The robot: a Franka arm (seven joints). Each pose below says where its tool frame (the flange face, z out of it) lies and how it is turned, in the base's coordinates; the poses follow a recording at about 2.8 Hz.
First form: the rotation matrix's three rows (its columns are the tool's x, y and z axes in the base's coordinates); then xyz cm. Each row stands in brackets.
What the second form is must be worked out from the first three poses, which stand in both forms.
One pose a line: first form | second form
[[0.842 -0.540 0.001], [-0.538 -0.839 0.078], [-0.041 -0.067 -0.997]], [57.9 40.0 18.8] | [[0.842 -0.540 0.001], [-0.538 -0.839 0.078], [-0.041 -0.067 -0.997]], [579 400 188]
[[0.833 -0.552 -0.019], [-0.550 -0.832 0.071], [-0.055 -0.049 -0.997]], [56.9 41.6 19.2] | [[0.833 -0.552 -0.019], [-0.550 -0.832 0.071], [-0.055 -0.049 -0.997]], [569 416 192]
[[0.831 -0.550 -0.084], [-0.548 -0.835 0.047], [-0.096 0.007 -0.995]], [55.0 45.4 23.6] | [[0.831 -0.550 -0.084], [-0.548 -0.835 0.047], [-0.096 0.007 -0.995]], [550 454 236]
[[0.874 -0.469 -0.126], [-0.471 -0.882 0.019], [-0.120 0.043 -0.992]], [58.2 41.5 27.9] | [[0.874 -0.469 -0.126], [-0.471 -0.882 0.019], [-0.120 0.043 -0.992]], [582 415 279]
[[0.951 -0.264 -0.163], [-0.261 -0.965 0.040], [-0.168 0.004 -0.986]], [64.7 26.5 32.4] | [[0.951 -0.264 -0.163], [-0.261 -0.965 0.040], [-0.168 0.004 -0.986]], [647 265 324]
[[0.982 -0.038 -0.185], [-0.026 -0.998 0.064], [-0.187 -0.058 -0.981]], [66.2 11.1 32.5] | [[0.982 -0.038 -0.185], [-0.026 -0.998 0.064], [-0.187 -0.058 -0.981]], [662 111 325]
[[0.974 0.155 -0.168], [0.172 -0.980 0.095], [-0.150 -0.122 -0.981]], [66.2 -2.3 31.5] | [[0.974 0.155 -0.168], [0.172 -0.980 0.095], [-0.150 -0.122 -0.981]], [662 -23 315]
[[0.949 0.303 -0.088], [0.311 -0.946 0.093], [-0.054 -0.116 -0.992]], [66.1 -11.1 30.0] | [[0.949 0.303 -0.088], [0.311 -0.946 0.093], [-0.054 -0.116 -0.992]], [661 -111 300]
